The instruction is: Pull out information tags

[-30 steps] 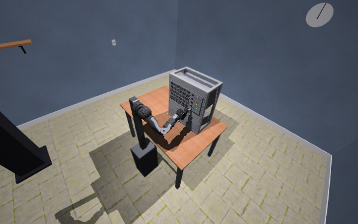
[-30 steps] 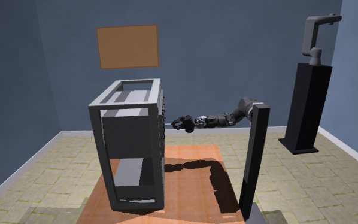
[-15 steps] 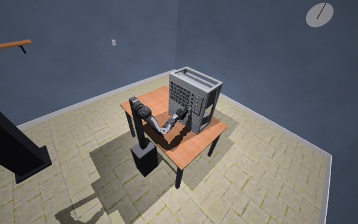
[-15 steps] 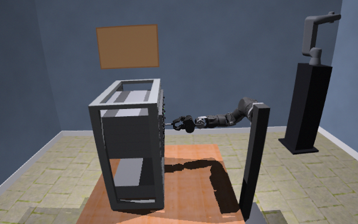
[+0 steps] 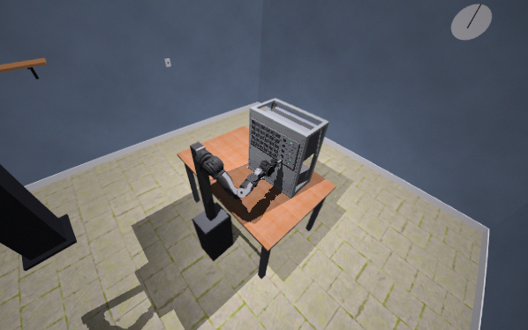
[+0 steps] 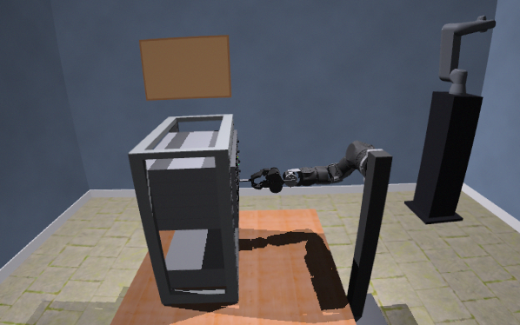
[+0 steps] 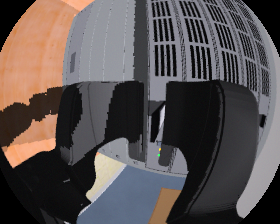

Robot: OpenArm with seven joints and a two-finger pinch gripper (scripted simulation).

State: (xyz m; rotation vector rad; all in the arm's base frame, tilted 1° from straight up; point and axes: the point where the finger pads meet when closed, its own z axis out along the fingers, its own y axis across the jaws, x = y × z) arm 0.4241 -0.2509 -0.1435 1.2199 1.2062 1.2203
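My gripper is now 5 cm short of the information tag.
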